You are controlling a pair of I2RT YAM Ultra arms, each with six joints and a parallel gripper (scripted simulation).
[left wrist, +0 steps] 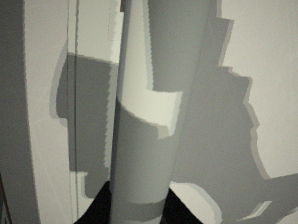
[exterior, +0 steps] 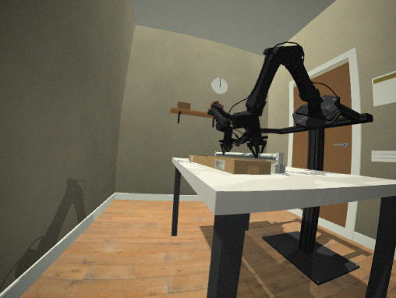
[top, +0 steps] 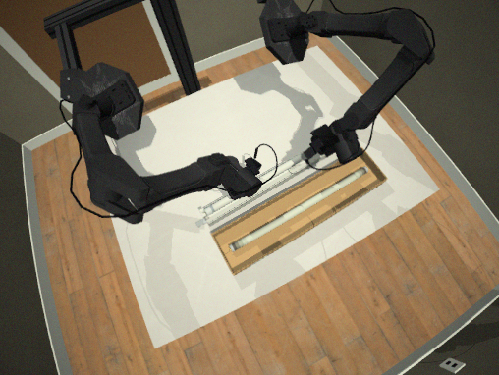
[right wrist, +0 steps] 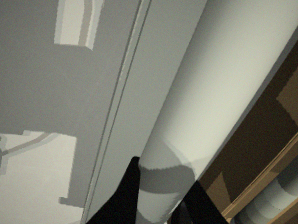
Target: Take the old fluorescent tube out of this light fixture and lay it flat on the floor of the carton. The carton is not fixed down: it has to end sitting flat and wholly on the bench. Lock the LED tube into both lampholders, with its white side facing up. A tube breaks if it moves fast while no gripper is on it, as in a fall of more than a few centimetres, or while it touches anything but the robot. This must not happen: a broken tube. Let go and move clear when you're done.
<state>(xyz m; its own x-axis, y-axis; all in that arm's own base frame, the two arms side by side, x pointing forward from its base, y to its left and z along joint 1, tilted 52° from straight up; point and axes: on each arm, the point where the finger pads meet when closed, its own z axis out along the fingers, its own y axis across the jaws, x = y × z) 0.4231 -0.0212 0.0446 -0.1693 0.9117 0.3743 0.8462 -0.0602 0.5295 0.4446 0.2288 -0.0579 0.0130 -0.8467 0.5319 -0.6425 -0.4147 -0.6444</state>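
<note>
My right hand is 1 cm past the LED tube and 17 cm to the right of it. Round my right hand: brown carton 14 cm ahead, 19 cm to the left, 4 cm below; old fluorescent tube 14 cm ahead, 19 cm to the left, 5 cm below.
My left gripper is now 17 cm to the left of the LED tube and 1 cm short of it. From my left hand the other things lie so: brown carton: 16 cm ahead, 15 cm to the right, 4 cm below; then old fluorescent tube: 16 cm ahead, 15 cm to the right, 5 cm below.
</note>
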